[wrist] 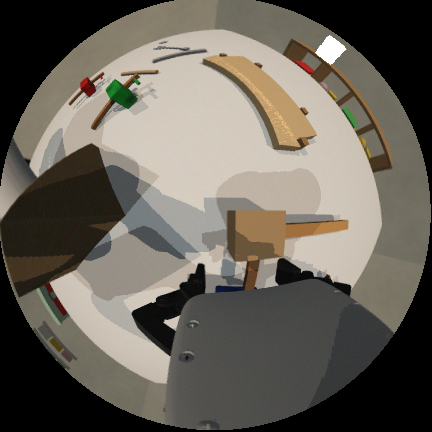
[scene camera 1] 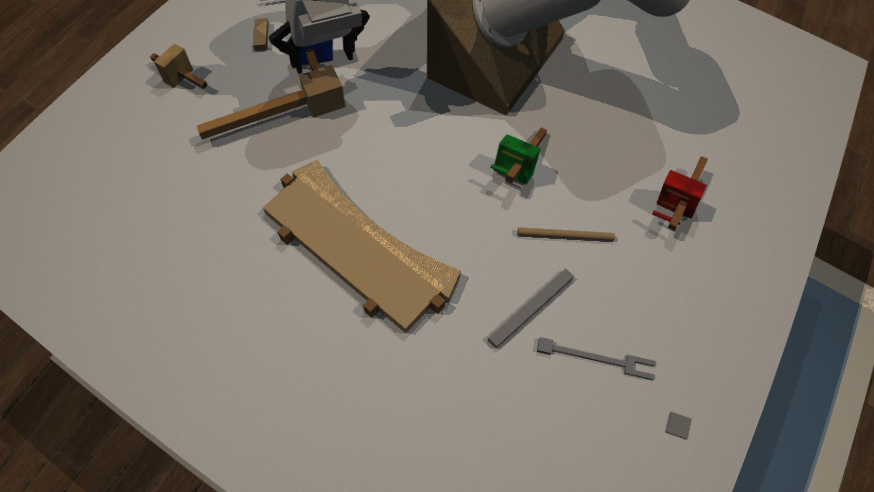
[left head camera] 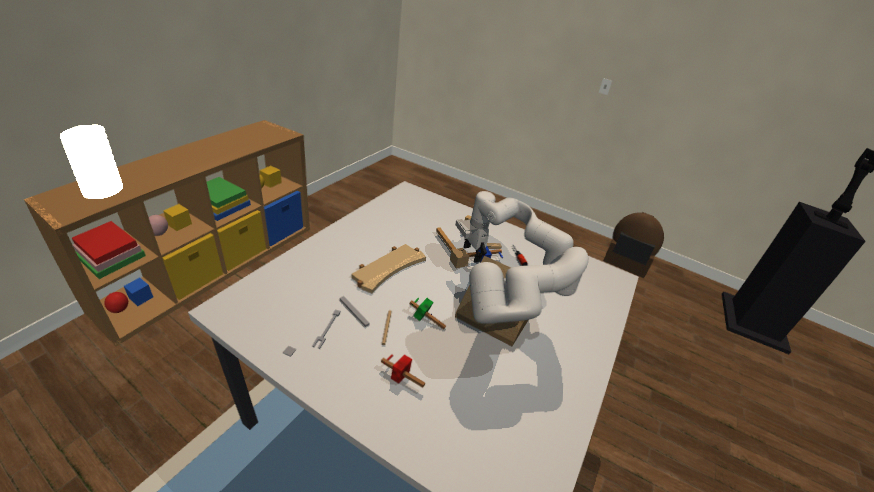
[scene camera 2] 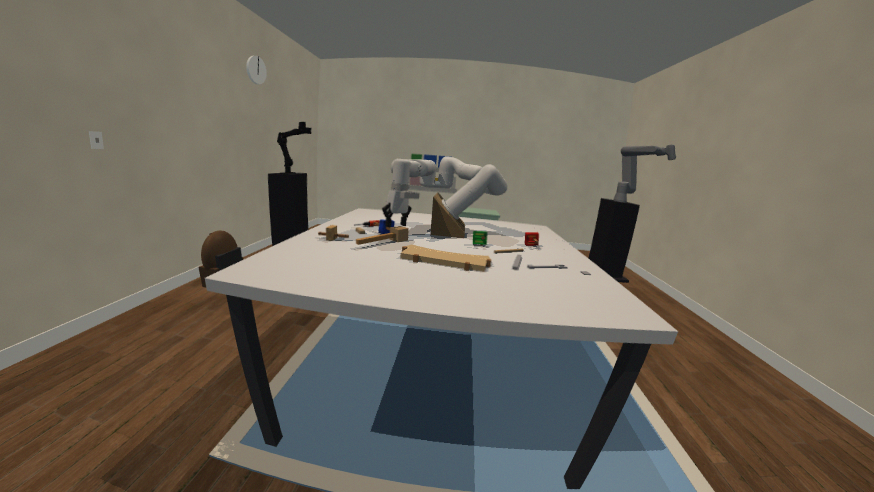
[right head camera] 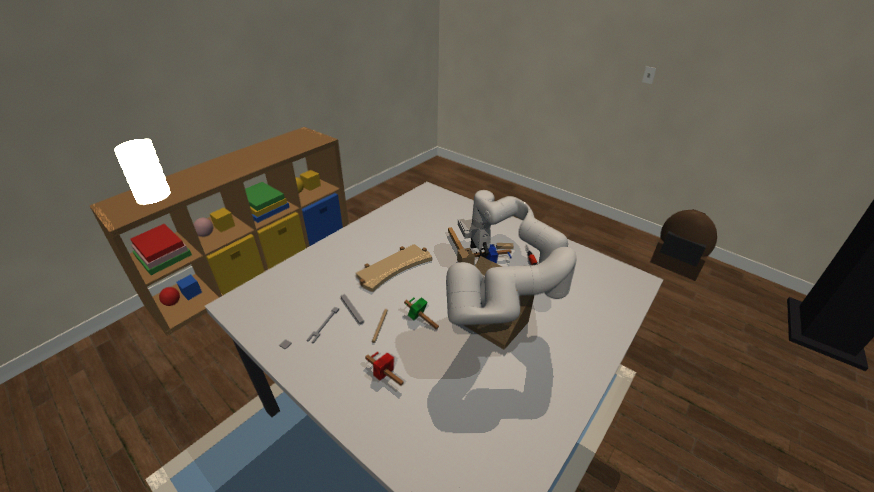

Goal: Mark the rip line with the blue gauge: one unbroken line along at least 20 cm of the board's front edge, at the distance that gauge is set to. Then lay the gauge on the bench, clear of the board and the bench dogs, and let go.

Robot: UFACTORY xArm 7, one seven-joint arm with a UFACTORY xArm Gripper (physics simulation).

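Places are measured from the arm's base along level axes (x ahead, y left, z up), in millimetres.
Pixels of known places: gripper, fingertip midpoint: (wrist: 242, 273) (scene camera 1: 323, 61) (left head camera: 471, 254) (scene camera 2: 395, 226) (right head camera: 477, 254); arm's base, origin of the base link: (wrist: 35, 216) (scene camera 1: 500, 11) (scene camera 2: 449, 210).
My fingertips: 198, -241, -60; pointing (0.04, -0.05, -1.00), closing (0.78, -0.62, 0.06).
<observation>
For each thing: its top centre in the pictures, then the offset to it from my fingertips, as dx, dy, dz.
- blue gauge, middle of its top: (wrist: 241, 325) (scene camera 1: 309, 28) (right head camera: 493, 248) (left head camera: 486, 248) (scene camera 2: 385, 219) -42, -54, +20
- mallet head, middle of its top: (wrist: 262, 235) (scene camera 1: 320, 80) (right head camera: 466, 252) (left head camera: 460, 252) (scene camera 2: 399, 227) +43, +23, +4
- board, middle of its top: (scene camera 1: 358, 237) (wrist: 257, 82) (scene camera 2: 445, 254) (left head camera: 390, 265) (right head camera: 394, 264) +257, +224, -30
- green gauge, middle of its top: (scene camera 1: 525, 137) (wrist: 104, 91) (left head camera: 429, 305) (right head camera: 422, 305) (scene camera 2: 480, 229) -1, +378, +15
- red gauge, middle of its top: (scene camera 1: 690, 178) (left head camera: 405, 364) (right head camera: 385, 361) (scene camera 2: 532, 231) -56, +639, +15
- dowel, middle of its top: (scene camera 1: 567, 232) (left head camera: 387, 325) (wrist: 136, 70) (right head camera: 379, 324) (scene camera 2: 509, 249) +95, +499, -38
- grey bar, middle of its top: (scene camera 1: 532, 306) (left head camera: 354, 310) (right head camera: 351, 307) (wrist: 178, 52) +231, +500, -39
- wrench, middle of its top: (scene camera 1: 597, 356) (left head camera: 327, 327) (right head camera: 323, 323) +258, +613, -41
- tan gauge-like block, middle of its top: (scene camera 1: 172, 55) (scene camera 2: 333, 226) +113, -250, +6
- red-handled tool, middle of its top: (right head camera: 531, 252) (left head camera: 519, 252) -163, -176, -23
The blue gauge (left head camera: 487, 251) (right head camera: 492, 252) (scene camera 1: 319, 51) (scene camera 2: 385, 226) (wrist: 227, 289) stands on the bench beside the robot's base, its brown stem pointing at the mallet head (scene camera 1: 322, 91) (wrist: 260, 235); whether they touch is unclear. My gripper (scene camera 1: 324, 61) (wrist: 242, 273) is open, with its fingers spread around or just above the gauge, holding nothing. The wrist housing hides much of the gauge. The board (left head camera: 391, 265) (scene camera 1: 348, 250) (wrist: 270, 95) lies flat with a concave edge facing the base. Small brown bench dogs (scene camera 1: 285, 234) (scene camera 1: 370, 306) (scene camera 1: 437, 303) stand against its edges. No line is discernible on it.
A green gauge (scene camera 1: 517, 157) and a red gauge (scene camera 1: 680, 194) stand right of the board. A dowel (scene camera 1: 565, 234), a grey bar (scene camera 1: 530, 308) and a wrench (scene camera 1: 590, 355) lie nearby. A tan gauge-like block (scene camera 1: 173, 64) is left of the gripper; a red-handled tool (left head camera: 520, 259) lies behind.
</observation>
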